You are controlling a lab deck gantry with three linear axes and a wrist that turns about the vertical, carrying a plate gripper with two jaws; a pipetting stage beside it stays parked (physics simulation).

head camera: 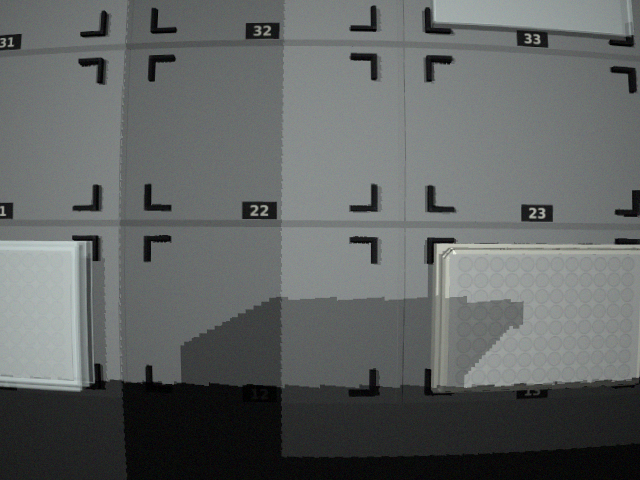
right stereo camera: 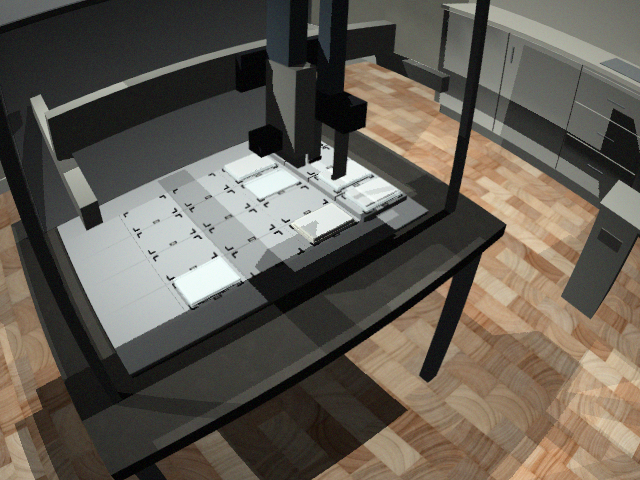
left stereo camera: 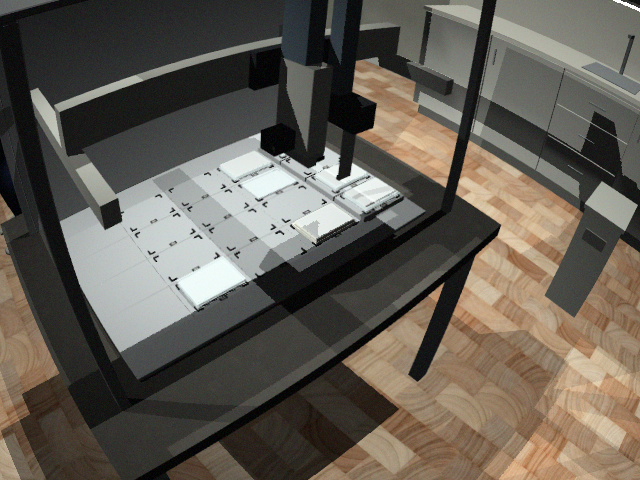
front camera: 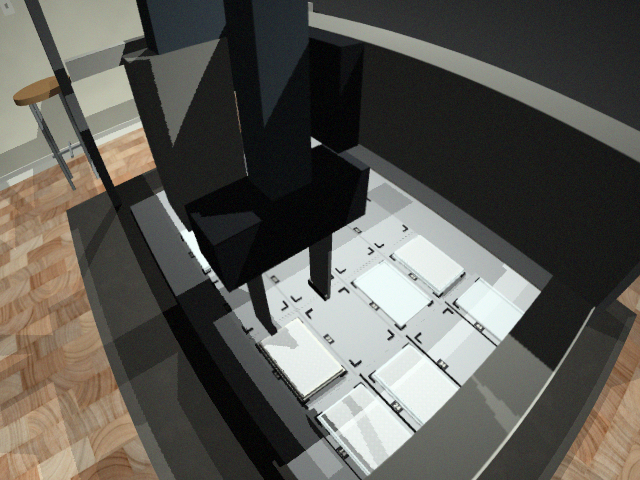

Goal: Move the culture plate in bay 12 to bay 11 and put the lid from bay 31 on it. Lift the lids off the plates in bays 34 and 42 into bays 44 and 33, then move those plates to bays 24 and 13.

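Frame: origin at the robot's base, x left, y back, z up, level; metres.
Seen in the pictures: gripper, between the fingertips: (right stereo camera: 326, 168) (left stereo camera: 330, 168) (front camera: 293, 307); robot's base, origin of its link: (right stereo camera: 192, 308) (left stereo camera: 198, 310) (front camera: 182, 237).
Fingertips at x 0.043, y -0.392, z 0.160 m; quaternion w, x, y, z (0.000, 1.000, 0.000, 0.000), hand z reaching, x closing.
Note:
Offsets run from my fingertips to a thing's middle.
The lidded plate @[dx +0.000, dy +0.328, dz -0.147 m] (head camera: 36, 312) (left stereo camera: 211, 281) (right stereo camera: 206, 281) sits in bay 11. The cream-rimmed plate @[dx +0.000, dy +0.000, dz -0.153 m] (front camera: 302, 356) (head camera: 542, 320) (left stereo camera: 324, 223) (right stereo camera: 323, 222) sits lidless in bay 13. Another plate @[dx +0.107, dy -0.164, dz -0.138 m] (front camera: 413, 379) (left stereo camera: 360, 173) (right stereo camera: 356, 170) sits in bay 24. A clear lid @[dx +0.214, dy +0.000, dz -0.156 m] (front camera: 392, 293) (head camera: 527, 12) (left stereo camera: 268, 182) (right stereo camera: 271, 183) lies flat in bay 33, and another lid @[dx +0.321, dy -0.164, dz -0.142 m] (front camera: 488, 304) lies in bay 44. My gripper (front camera: 297, 314) (left stereo camera: 330, 169) (right stereo camera: 326, 167) is open and empty, raised above the deck, jaws apart; the parked stage partly hides it in both stereo views.
A plate @[dx +0.321, dy +0.000, dz -0.153 m] (front camera: 429, 263) (left stereo camera: 246, 165) (right stereo camera: 250, 167) stands in bay 43, behind the bay 33 lid. Another plate @[dx +0.000, dy -0.164, dz -0.138 m] (front camera: 364, 428) (left stereo camera: 372, 193) (right stereo camera: 374, 193) stands in bay 14, beside the cream-rimmed plate. The pipetting stage (front camera: 191, 129) (left stereo camera: 305, 111) (right stereo camera: 292, 111) hangs beside my gripper.

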